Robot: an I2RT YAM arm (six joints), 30 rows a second.
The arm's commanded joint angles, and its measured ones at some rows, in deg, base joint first. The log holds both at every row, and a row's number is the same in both.
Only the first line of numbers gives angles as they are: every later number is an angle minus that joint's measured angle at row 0.
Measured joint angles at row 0:
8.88, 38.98, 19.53, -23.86, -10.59, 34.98
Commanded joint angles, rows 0 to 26:
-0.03, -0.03, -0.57, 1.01, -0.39, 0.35
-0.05, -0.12, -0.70, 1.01, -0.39, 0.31
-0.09, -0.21, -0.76, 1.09, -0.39, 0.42
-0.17, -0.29, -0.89, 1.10, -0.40, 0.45
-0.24, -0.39, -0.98, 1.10, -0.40, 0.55
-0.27, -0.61, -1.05, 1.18, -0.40, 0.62
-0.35, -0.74, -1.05, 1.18, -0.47, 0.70
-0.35, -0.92, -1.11, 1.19, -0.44, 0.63
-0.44, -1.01, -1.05, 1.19, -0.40, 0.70
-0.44, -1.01, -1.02, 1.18, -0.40, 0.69
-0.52, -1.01, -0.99, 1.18, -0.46, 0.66
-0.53, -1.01, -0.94, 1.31, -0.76, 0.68
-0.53, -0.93, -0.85, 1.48, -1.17, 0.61
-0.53, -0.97, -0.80, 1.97, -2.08, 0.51
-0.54, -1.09, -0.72, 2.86, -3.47, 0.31
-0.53, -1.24, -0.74, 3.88, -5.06, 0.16
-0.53, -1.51, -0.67, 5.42, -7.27, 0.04
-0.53, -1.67, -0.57, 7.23, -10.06, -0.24
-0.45, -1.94, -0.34, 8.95, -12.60, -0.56
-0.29, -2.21, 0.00, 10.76, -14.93, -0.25
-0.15, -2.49, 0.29, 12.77, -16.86, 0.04
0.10, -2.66, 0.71, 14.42, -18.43, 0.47
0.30, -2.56, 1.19, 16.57, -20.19, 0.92
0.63, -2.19, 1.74, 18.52, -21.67, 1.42
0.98, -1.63, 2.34, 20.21, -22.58, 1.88
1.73, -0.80, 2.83, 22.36, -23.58, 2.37
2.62, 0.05, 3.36, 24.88, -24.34, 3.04
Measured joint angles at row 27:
1.32, -1.29, 2.40, 15.26, -18.43, 1.31
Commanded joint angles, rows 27 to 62:
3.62, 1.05, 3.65, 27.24, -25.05, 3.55
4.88, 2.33, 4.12, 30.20, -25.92, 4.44
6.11, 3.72, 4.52, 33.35, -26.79, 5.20
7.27, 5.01, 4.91, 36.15, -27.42, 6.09
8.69, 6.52, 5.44, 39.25, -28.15, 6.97
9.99, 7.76, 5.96, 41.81, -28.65, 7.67
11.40, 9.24, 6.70, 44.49, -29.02, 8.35
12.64, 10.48, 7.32, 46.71, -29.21, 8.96
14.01, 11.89, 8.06, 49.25, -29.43, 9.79
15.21, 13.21, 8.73, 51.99, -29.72, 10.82
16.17, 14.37, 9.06, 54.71, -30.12, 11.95
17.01, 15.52, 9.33, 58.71, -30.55, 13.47
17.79, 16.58, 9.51, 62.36, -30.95, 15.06
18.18, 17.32, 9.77, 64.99, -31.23, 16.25
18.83, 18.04, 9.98, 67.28, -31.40, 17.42
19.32, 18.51, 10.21, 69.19, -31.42, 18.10
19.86, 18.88, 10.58, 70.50, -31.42, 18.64
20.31, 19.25, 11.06, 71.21, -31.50, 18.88
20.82, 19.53, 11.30, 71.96, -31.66, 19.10
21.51, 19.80, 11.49, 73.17, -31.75, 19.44
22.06, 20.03, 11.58, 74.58, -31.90, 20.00
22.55, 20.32, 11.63, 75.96, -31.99, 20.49
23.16, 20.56, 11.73, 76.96, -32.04, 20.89
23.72, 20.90, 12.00, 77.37, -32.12, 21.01
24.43, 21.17, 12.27, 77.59, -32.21, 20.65
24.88, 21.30, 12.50, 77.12, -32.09, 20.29
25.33, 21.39, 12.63, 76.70, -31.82, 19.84
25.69, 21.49, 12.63, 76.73, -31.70, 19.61
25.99, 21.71, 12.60, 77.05, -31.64, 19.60
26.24, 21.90, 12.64, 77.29, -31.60, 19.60
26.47, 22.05, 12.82, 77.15, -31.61, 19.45
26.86, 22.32, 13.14, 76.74, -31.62, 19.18
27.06, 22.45, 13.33, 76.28, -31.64, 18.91
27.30, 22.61, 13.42, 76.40, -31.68, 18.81
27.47, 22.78, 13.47, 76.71, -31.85, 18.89
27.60, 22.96, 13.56, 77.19, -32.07, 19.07
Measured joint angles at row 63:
27.19, 22.49, 13.27, 74.99, -31.47, 19.41
